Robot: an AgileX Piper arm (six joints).
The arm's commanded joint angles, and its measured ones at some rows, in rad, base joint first. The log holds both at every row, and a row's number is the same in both.
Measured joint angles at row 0:
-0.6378, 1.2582, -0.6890, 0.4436, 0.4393, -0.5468
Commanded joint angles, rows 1 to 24:
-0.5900, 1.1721, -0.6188, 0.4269, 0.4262, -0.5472
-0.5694, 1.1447, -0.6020, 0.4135, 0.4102, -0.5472
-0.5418, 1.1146, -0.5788, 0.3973, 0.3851, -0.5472
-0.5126, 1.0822, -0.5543, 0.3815, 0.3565, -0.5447
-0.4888, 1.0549, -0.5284, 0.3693, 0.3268, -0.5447
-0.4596, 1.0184, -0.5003, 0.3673, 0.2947, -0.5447
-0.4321, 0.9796, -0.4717, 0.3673, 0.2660, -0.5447
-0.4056, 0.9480, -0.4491, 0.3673, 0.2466, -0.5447
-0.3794, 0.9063, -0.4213, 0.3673, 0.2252, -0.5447
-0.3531, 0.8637, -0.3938, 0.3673, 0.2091, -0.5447
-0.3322, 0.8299, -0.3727, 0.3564, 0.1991, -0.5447
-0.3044, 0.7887, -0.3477, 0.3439, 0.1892, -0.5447
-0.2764, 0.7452, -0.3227, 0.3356, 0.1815, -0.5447
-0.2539, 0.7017, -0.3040, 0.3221, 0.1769, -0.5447
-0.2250, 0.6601, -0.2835, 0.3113, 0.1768, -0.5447
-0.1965, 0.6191, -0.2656, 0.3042, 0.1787, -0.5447
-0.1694, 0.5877, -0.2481, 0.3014, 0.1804, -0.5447
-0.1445, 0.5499, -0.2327, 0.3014, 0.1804, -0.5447
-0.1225, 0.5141, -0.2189, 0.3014, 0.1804, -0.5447
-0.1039, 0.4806, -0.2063, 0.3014, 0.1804, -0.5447
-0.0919, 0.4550, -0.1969, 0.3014, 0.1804, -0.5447
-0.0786, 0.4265, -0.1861, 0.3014, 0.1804, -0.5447
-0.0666, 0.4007, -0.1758, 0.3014, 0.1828, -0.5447
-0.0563, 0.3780, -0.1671, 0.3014, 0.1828, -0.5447
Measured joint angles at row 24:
-0.0962, 0.4613, -0.2006, 0.3122, 0.1941, -0.5468
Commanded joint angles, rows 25 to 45:
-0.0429, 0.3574, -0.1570, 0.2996, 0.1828, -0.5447
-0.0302, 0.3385, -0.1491, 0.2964, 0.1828, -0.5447
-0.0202, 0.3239, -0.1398, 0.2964, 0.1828, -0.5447
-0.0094, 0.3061, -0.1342, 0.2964, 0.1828, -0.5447
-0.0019, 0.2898, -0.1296, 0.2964, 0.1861, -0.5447
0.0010, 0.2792, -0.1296, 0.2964, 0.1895, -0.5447
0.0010, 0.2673, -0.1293, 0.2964, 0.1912, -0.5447
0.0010, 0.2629, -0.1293, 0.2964, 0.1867, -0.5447
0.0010, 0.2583, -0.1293, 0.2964, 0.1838, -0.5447
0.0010, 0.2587, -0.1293, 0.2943, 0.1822, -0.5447
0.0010, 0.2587, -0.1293, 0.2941, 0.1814, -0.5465
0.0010, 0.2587, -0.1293, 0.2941, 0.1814, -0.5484
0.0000, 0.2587, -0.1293, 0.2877, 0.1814, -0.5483
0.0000, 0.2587, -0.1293, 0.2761, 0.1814, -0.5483
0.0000, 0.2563, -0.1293, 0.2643, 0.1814, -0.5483
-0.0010, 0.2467, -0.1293, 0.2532, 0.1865, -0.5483
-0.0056, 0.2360, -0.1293, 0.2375, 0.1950, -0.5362
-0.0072, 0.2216, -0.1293, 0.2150, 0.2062, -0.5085
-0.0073, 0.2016, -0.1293, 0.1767, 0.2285, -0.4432
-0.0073, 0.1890, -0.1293, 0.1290, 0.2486, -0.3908
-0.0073, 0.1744, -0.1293, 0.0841, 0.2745, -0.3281
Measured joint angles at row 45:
-0.0008, 0.2225, -0.1325, 0.2204, 0.2096, -0.4945
